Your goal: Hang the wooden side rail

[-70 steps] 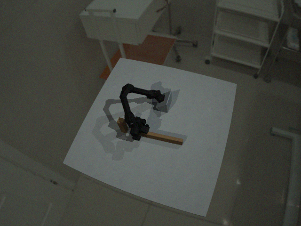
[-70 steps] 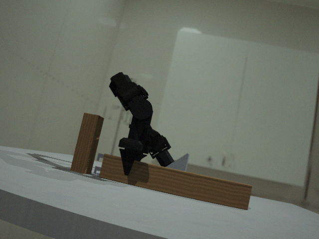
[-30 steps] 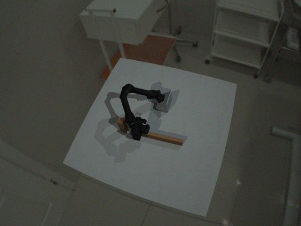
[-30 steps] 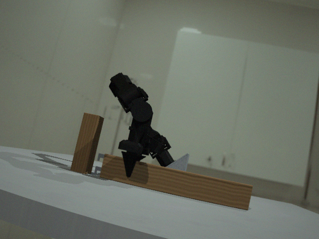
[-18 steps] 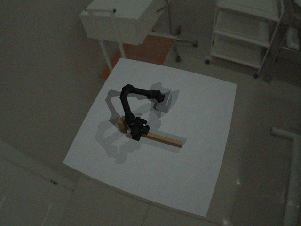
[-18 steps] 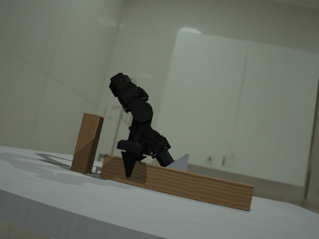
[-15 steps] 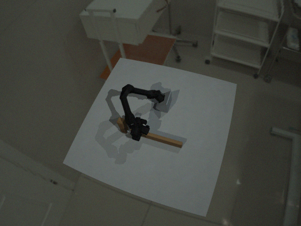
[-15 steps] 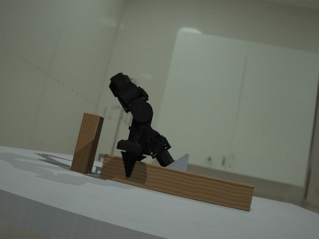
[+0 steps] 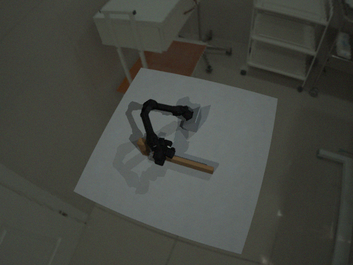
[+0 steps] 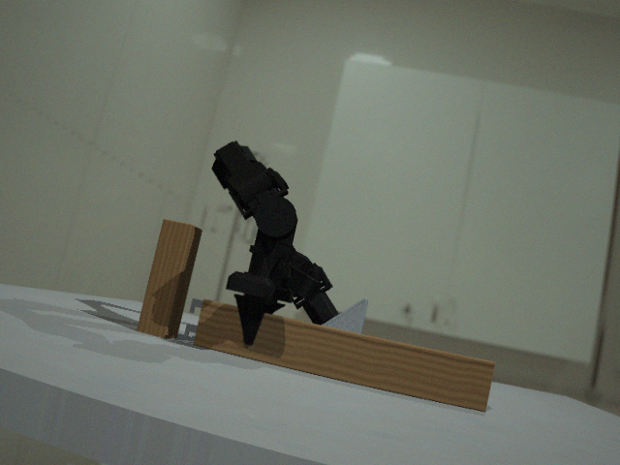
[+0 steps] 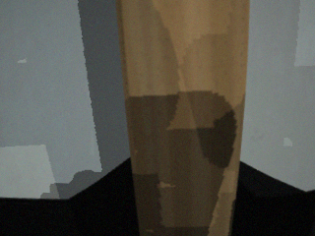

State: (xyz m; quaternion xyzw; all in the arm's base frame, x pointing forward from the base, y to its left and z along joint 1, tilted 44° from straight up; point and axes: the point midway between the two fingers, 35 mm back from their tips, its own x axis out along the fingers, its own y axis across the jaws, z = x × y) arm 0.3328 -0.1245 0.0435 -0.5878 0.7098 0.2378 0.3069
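The wooden headboard post is 15 cm to the right of my gripper tip, 7 cm above it and 2 cm behind it.
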